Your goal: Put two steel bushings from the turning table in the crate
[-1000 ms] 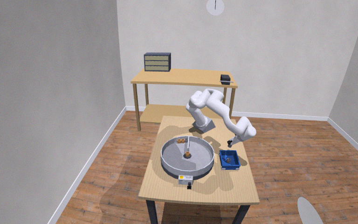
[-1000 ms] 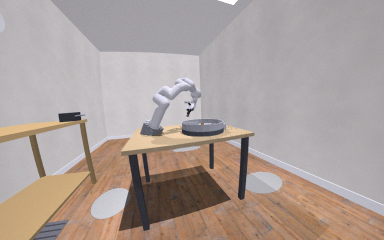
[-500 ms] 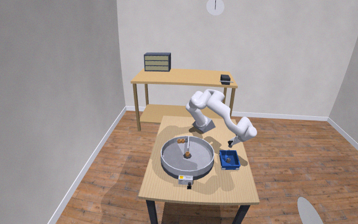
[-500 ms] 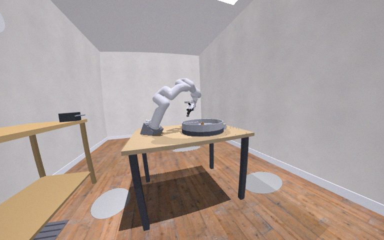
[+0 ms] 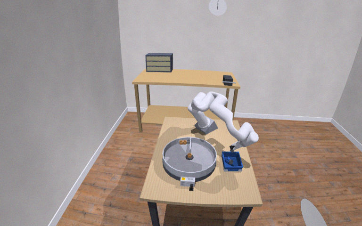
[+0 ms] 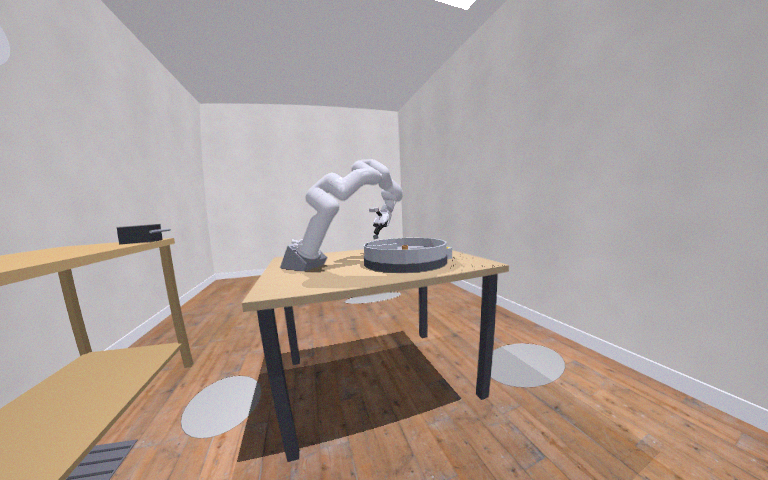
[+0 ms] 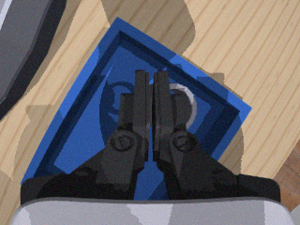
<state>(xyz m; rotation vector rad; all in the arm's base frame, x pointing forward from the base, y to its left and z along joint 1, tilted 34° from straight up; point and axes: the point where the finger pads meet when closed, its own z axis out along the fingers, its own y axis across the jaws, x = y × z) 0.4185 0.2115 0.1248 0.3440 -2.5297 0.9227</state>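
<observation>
The blue crate lies 4 cm ahead of my hand and 12 cm below it. Also, from my hand: grey round turning table 2 cm behind, 34 cm to the right, 9 cm below.
</observation>
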